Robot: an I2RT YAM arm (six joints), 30 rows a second.
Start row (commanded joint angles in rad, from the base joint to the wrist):
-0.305, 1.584, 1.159, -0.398, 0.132, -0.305
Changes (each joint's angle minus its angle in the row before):
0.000, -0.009, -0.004, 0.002, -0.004, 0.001
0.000, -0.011, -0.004, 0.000, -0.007, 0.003
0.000, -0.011, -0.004, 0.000, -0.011, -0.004
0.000, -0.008, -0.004, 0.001, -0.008, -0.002
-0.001, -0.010, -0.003, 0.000, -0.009, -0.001
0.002, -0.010, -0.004, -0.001, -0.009, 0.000
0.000, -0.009, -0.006, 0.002, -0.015, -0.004
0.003, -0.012, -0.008, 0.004, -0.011, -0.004
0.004, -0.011, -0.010, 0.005, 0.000, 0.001
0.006, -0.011, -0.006, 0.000, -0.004, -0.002
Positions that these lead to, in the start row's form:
-0.305, 1.575, 1.155, -0.396, 0.128, -0.304
-0.305, 1.564, 1.151, -0.396, 0.121, -0.301
-0.305, 1.553, 1.147, -0.396, 0.110, -0.305
-0.305, 1.545, 1.143, -0.395, 0.102, -0.307
-0.306, 1.535, 1.140, -0.395, 0.093, -0.308
-0.304, 1.525, 1.136, -0.396, 0.084, -0.308
-0.304, 1.516, 1.130, -0.394, 0.069, -0.312
-0.301, 1.504, 1.122, -0.390, 0.058, -0.316
-0.297, 1.493, 1.112, -0.385, 0.058, -0.315
-0.291, 1.482, 1.106, -0.385, 0.054, -0.317

